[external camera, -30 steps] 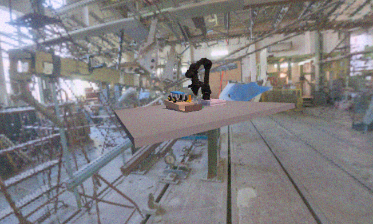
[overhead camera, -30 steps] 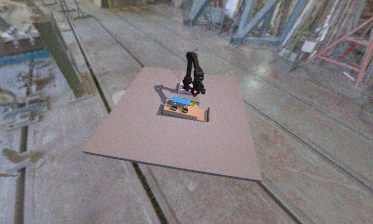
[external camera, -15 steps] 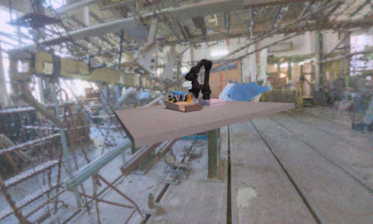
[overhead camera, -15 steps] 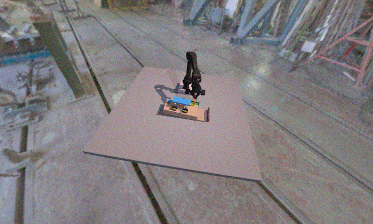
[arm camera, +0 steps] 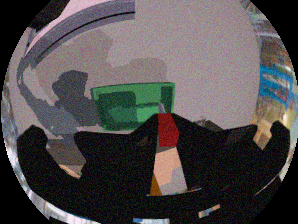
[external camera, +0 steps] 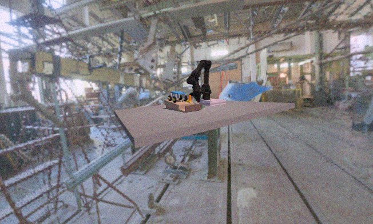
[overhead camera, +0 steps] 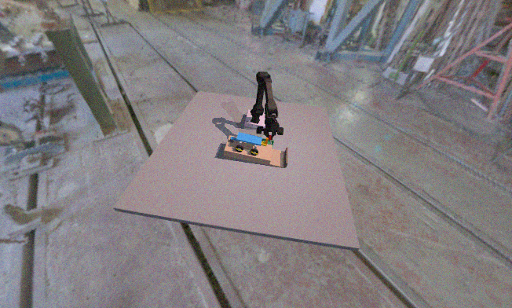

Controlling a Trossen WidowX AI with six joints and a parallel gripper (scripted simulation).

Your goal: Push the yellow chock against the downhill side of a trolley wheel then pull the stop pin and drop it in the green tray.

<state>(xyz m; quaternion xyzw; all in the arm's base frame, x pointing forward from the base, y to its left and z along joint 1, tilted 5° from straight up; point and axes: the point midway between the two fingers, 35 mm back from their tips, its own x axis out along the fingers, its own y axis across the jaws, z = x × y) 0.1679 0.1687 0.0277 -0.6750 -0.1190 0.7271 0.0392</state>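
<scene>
Right now my gripper tip is 80 mm short of the yellow chock, 40 mm to the left of it and 30 mm below it. The rest, counted from my gripper tip: red-headed stop pin right at my gripper tip; then raised end stop 100 mm ahead, 150 mm to the left, 20 mm below; then blue trolley 160 mm ahead, 120 mm to the right, 60 mm above.
</scene>
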